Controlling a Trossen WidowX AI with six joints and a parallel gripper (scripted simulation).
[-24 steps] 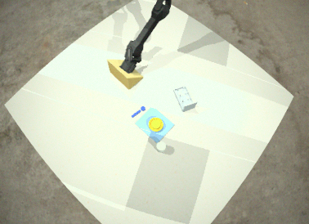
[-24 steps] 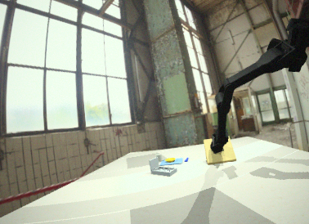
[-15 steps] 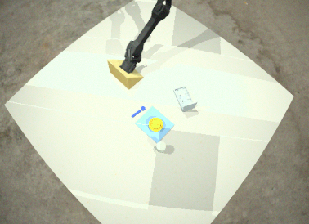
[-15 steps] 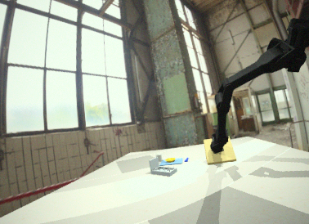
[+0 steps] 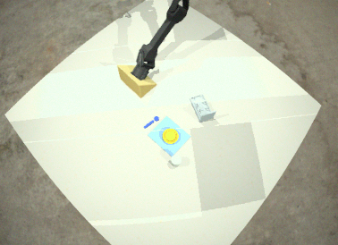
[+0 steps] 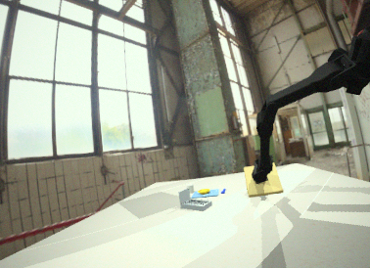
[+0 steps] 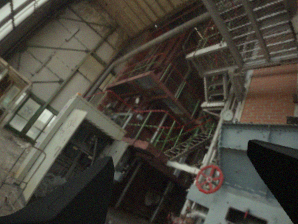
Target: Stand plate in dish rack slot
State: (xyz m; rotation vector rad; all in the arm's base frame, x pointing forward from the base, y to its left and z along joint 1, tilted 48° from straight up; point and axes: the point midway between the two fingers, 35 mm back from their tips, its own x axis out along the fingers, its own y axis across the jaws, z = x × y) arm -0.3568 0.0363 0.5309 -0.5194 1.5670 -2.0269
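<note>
My gripper tip is 61 cm short of the yellow plate, 54 cm to the left of it and 48 cm above it. From my gripper tip the other things lie so: grey dish rack: 65 cm ahead, 47 cm below, 33 cm to the right; blue utensil: 52 cm to the right, 50 cm ahead, 49 cm below; light blue mat: 60 cm ahead, 53 cm to the right, 49 cm below.
</note>
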